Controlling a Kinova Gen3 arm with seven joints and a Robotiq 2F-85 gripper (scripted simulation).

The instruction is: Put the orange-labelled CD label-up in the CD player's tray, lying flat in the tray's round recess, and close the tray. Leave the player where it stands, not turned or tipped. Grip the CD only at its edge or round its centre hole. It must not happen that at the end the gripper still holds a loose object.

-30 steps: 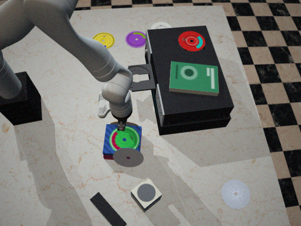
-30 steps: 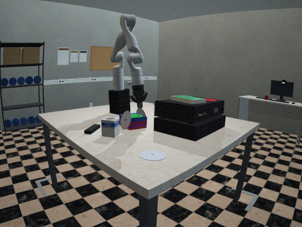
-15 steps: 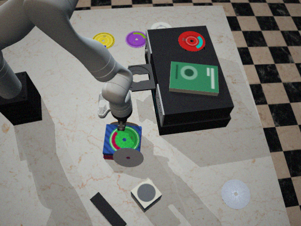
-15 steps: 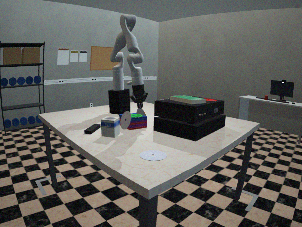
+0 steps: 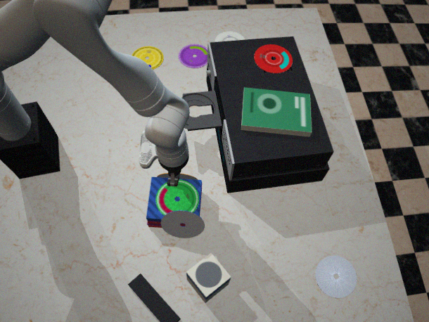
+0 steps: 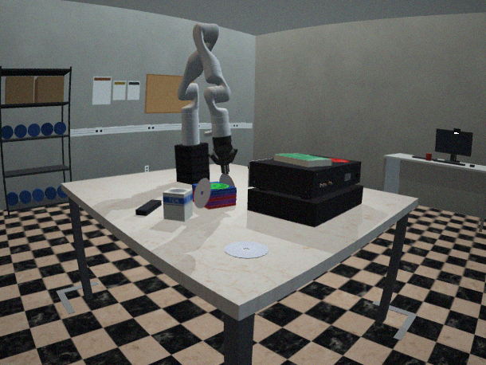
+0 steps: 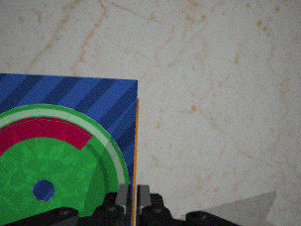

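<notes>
Right now the orange-labelled CD is 1 cm to the left of my hand and 8 cm below it. From my hand the other things lie so: black bar 6 cm behind, 32 cm to the right, 12 cm below; then box 8 cm ahead, 27 cm to the right, 9 cm below.
</notes>
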